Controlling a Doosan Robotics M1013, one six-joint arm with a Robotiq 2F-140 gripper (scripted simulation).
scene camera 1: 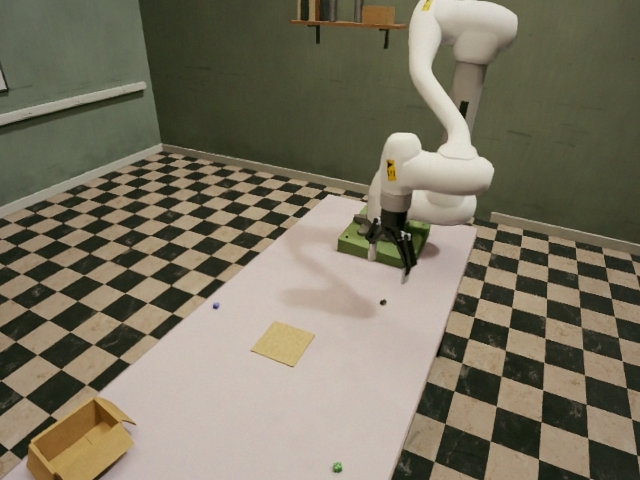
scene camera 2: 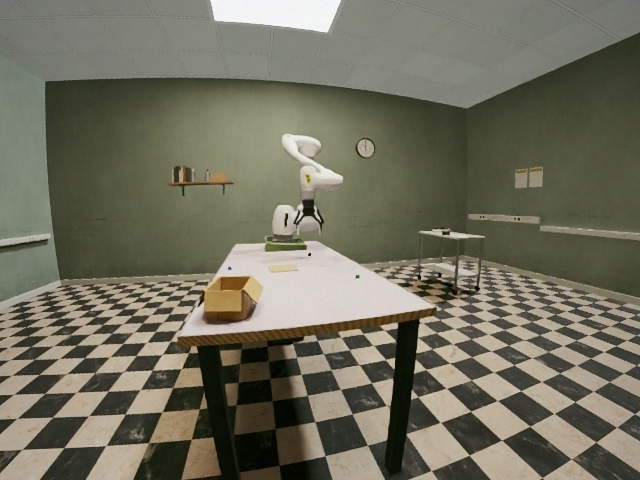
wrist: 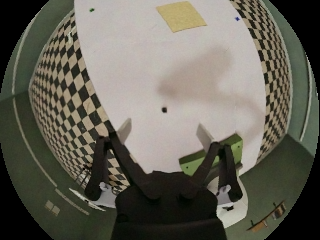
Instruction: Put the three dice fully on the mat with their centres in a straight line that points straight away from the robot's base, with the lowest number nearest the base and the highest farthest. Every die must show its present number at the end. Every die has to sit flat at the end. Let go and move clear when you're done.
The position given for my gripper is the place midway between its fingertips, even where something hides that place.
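Note:
My gripper [scene camera 1: 387,271], also [wrist: 165,127]. Yellow mat [scene camera 1: 283,343], also [wrist: 176,23].

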